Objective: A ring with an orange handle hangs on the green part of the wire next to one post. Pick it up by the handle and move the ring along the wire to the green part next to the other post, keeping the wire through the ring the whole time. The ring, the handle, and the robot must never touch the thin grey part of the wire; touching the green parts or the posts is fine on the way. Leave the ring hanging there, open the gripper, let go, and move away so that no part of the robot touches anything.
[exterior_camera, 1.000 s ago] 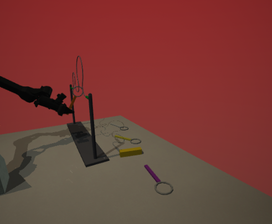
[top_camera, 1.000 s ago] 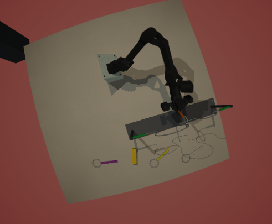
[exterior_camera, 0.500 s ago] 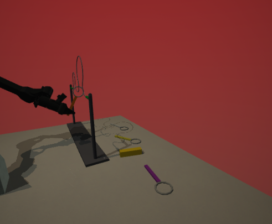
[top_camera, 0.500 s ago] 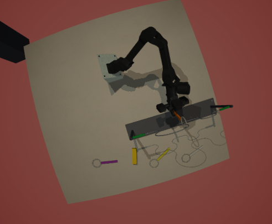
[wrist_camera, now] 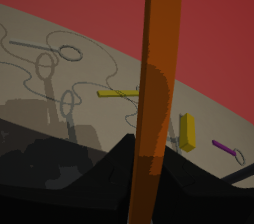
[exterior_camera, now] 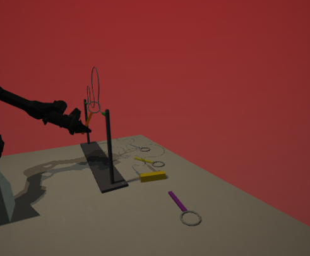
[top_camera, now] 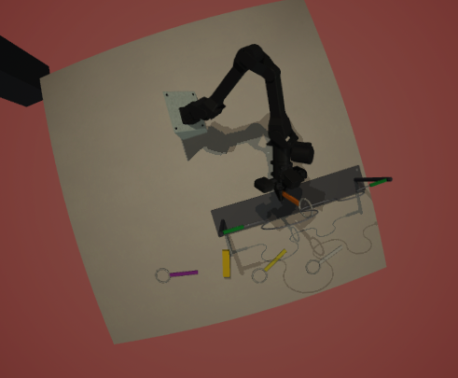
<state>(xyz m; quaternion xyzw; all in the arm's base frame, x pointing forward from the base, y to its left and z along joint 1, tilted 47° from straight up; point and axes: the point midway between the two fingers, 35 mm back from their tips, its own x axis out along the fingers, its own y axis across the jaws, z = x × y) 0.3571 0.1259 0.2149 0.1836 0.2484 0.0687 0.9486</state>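
Right now my gripper tip is 8 cm below the orange-handled ring, 4 cm to the right of it and 1 cm short of it. From my gripper tip the other things lie so: yellow-handled ring (28 cm ahead, 18 cm below, 10 cm to the right); then grey-handled ring (32 cm ahead, 18 cm below, 13 cm to the left); then yellow block (26 cm to the right, 21 cm ahead, 17 cm below).
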